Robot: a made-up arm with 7 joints. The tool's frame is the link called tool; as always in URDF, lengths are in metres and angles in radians.
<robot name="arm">
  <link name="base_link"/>
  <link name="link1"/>
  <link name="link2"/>
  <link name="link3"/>
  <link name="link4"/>
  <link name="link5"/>
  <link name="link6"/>
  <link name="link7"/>
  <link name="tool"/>
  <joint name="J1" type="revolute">
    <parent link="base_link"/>
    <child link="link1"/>
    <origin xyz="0 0 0" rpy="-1.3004 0.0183 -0.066"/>
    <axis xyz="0 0 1"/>
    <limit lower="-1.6" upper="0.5"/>
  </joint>
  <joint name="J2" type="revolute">
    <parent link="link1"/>
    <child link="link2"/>
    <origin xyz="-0.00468 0.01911 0.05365" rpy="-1.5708 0 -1.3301"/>
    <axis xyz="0 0 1"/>
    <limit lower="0" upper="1.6"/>
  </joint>
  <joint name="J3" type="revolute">
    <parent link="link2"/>
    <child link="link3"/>
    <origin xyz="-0.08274 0.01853 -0.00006" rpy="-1.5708 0 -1.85"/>
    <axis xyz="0 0 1"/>
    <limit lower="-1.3" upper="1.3"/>
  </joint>
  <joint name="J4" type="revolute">
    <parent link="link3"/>
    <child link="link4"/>
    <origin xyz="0 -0.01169 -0.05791" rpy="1.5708 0 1.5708"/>
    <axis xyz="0 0 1"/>
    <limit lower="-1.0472" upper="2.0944"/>
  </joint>
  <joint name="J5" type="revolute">
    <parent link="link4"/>
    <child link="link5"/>
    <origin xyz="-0.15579 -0.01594 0.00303" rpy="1.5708 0 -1.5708"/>
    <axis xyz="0 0 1"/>
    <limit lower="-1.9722" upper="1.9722"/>
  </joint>
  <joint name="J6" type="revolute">
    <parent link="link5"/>
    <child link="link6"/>
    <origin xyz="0.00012 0 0.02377" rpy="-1.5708 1.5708 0"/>
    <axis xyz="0 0 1"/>
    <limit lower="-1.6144" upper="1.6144"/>
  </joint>
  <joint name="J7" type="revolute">
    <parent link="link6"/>
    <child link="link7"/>
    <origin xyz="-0.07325 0.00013 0.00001" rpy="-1.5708 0 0"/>
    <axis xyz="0 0 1"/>
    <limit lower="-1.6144" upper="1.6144"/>
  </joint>
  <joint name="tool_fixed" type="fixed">
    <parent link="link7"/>
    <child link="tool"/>
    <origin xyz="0 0 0" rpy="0 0 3.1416"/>
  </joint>
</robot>
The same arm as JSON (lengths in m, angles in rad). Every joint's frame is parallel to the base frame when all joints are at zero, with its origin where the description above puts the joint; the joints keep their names.
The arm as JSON. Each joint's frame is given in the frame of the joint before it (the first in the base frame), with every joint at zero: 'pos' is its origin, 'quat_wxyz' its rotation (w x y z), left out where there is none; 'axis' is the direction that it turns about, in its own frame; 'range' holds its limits. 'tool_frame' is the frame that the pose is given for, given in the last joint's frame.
{"length_unit": "m", "angle_unit": "rad", "joints": [
  {"joint": "J1", "pos": [0.0, 0.0, 0.0], "axis": [0.068403, 0.961235, 0.26711], "range": [-1.6, 0.5]},
  {"joint": "J2", "pos": [-0.001, 0.057, -0.004], "axis": [0.968889, -0.0002, -0.247497], "range": [0.0, 1.6]},
  {"joint": "J3", "pos": [-0.021, 0.005, -0.082], "axis": [0.247403, -0.0001, 0.968913], "range": [-1.3, 1.3]},
  {"joint": "J4", "pos": [-0.003, 0.0, -0.059], "axis": [0.0002, 1.0, 0.0], "range": [-1.0472, 2.0944]},
  {"joint": "J5", "pos": [0.147, 0.003, -0.054], "axis": [0.968913, -0.0002, -0.247403], "range": [-1.9722, 1.9722]},
  {"joint": "J6", "pos": [0.023, 0.0, -0.006], "axis": [0.0003, 1.0, 0.0001], "range": [-1.6144, 1.6144]},
  {"joint": "J7", "pos": [0.071, 0.0, -0.018], "axis": [0.247403, -0.0001, 0.968913], "range": [-1.6144, 1.6144]}
], "tool_frame": {"pos": [0.0, 0.0, 0.0], "quat_wxyz": [0.992195, 0.000043, 0.124697, -0.000118]}}

